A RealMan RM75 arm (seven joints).
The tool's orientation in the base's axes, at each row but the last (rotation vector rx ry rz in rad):
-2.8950 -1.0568 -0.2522
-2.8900 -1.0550 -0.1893
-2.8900 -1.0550 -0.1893
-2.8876 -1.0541 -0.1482
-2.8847 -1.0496 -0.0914
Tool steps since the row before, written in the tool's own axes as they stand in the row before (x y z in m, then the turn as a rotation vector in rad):
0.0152 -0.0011 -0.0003 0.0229 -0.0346 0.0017
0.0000 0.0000 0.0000 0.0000 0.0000 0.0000
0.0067 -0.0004 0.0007 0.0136 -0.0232 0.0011
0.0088 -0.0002 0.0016 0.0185 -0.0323 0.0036
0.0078 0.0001 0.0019 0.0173 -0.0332 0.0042
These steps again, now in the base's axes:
0.0107 0.0105 0.0029 -0.0048 0.0412 0.0019
0.0000 0.0000 0.0000 0.0000 0.0000 0.0000
0.0049 0.0046 0.0002 -0.0045 0.0265 0.0011
0.0067 0.0059 -0.0006 -0.0065 0.0368 -0.0006
0.0061 0.0051 -0.0013 -0.0080 0.0368 -0.0013

